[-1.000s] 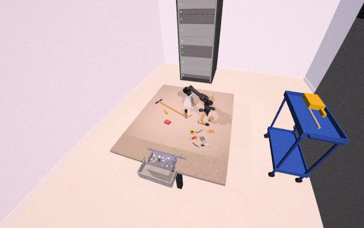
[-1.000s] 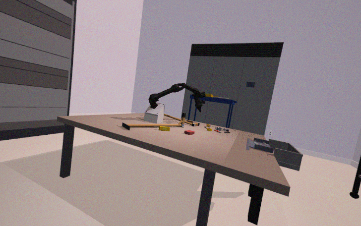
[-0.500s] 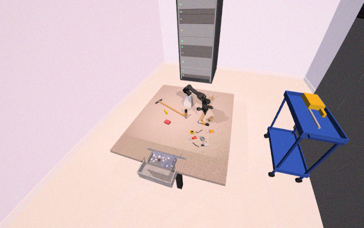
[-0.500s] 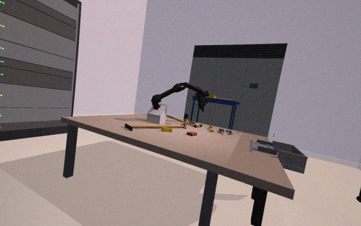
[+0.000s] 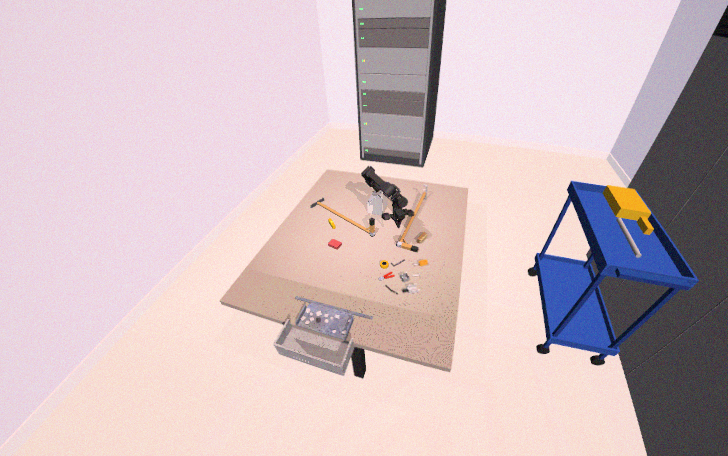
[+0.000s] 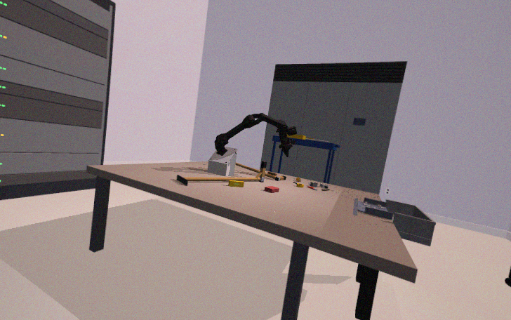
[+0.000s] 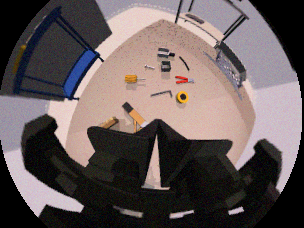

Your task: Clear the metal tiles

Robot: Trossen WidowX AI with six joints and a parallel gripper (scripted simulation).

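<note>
My gripper tip is 170 mm past the long scraper, 480 mm to the left of it and 130 mm above it. Also, from my gripper tip: yellow tape roll: 150 mm ahead, 30 mm to the right, 180 mm below; then long orange tool: 330 mm behind, 50 mm to the left, 150 mm below; then red block: 100 mm ahead, 400 mm to the right, 180 mm below.
</note>
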